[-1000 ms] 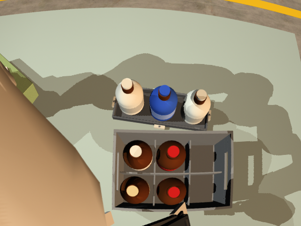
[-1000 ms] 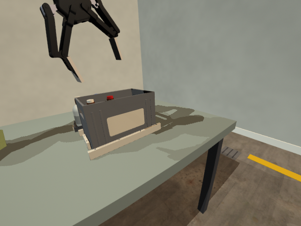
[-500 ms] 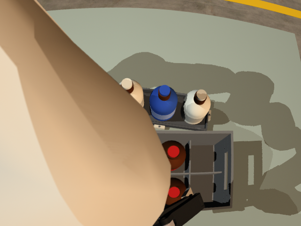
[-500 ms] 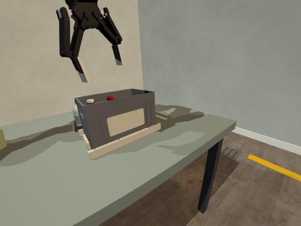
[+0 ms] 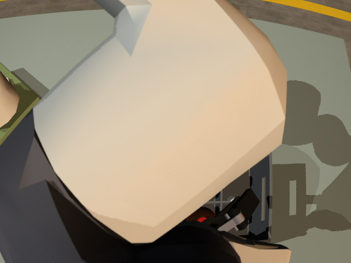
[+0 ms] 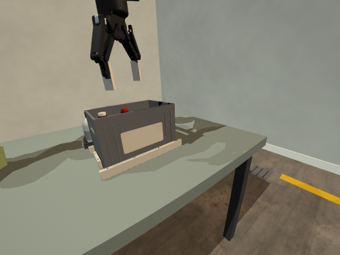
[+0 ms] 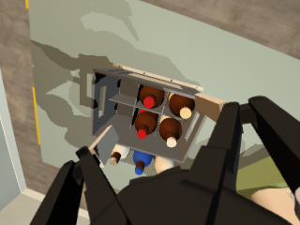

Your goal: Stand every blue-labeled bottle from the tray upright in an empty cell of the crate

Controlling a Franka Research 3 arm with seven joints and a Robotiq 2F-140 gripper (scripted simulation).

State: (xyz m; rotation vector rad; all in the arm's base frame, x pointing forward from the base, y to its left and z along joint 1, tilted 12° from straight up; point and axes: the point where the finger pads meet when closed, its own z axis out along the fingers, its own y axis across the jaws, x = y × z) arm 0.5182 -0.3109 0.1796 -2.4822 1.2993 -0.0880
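My hand is 250 mm to the right of the blue-labeled bottle and 180 mm above it. Also, from my hand: grey crate: 20 mm ahead, 50 mm to the left, 180 mm below; then cream-labeled bottle: 90 mm behind, 260 mm to the left, 180 mm below; then dark tray: 250 mm to the left, 250 mm below.
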